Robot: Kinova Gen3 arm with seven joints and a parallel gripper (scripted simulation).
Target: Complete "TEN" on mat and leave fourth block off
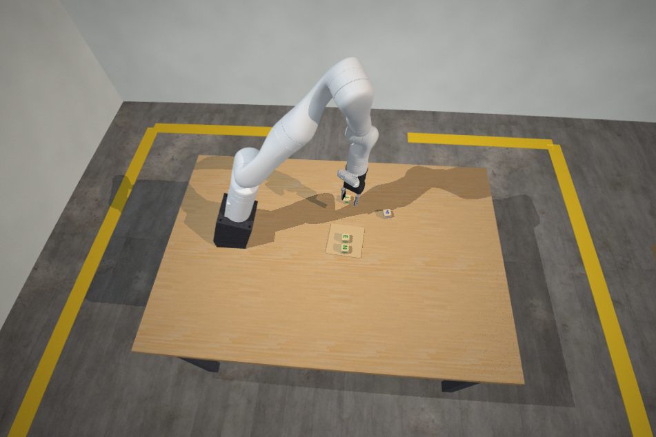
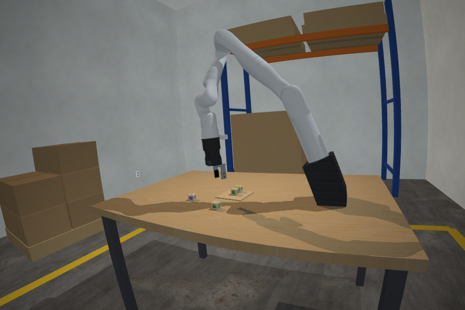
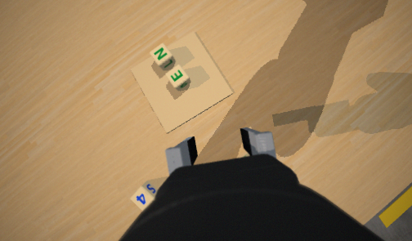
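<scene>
Right now the T block is 80 mm to the left of my hand and 120 mm below it. Round my hand: mat 20 mm behind, 120 mm to the right, 130 mm below; then E block 20 mm behind, 120 mm to the right, 110 mm below.
</scene>
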